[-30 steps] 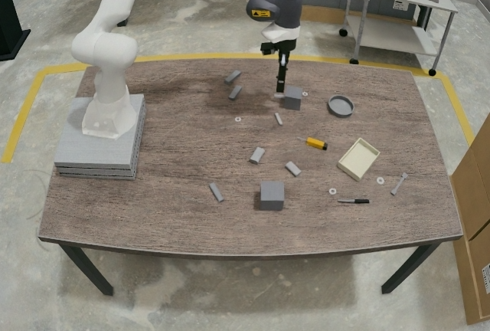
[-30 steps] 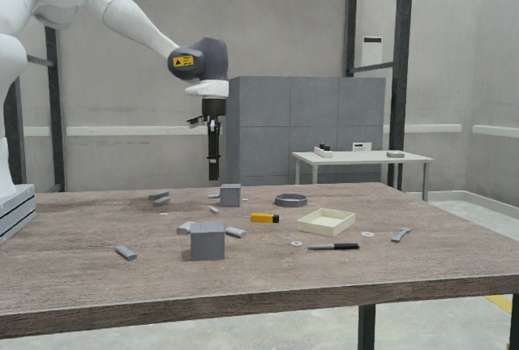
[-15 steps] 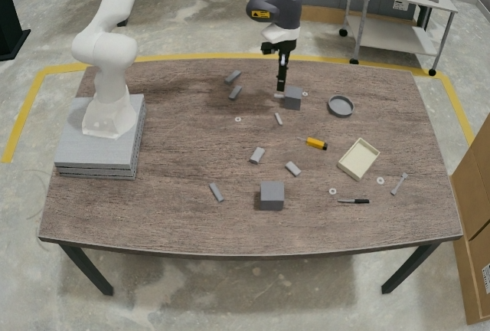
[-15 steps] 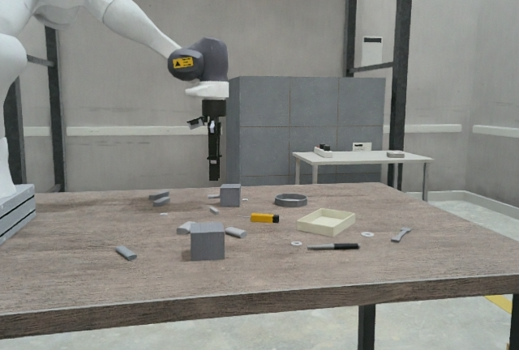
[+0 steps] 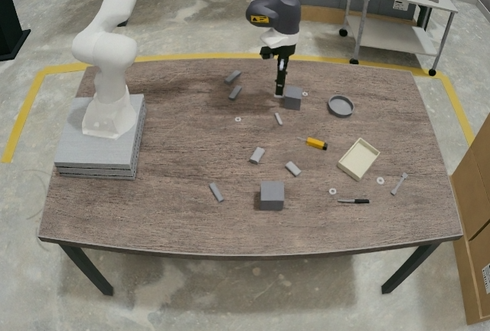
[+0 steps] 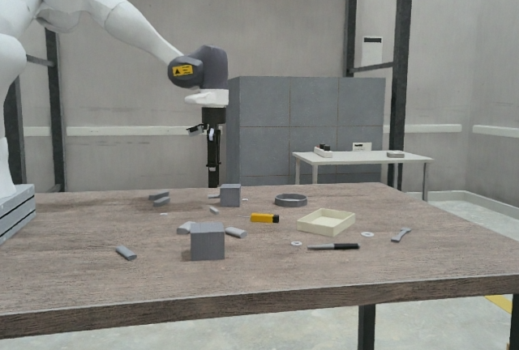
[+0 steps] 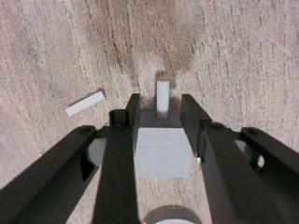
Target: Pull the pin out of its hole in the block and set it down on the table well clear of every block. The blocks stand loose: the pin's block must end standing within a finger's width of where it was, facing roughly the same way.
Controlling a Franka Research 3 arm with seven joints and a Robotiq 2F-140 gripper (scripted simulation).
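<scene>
The small grey block is 40 mm ahead of my hand, 10 mm to the right of it and 60 mm below it. From my hand the other things lie so: round grey dish: 240 mm ahead, 20 mm to the right, 80 mm below; yellow-handled tool: 110 mm ahead, 200 mm to the right, 80 mm below; cream tray: 270 mm ahead, 280 mm to the right, 80 mm below.
</scene>
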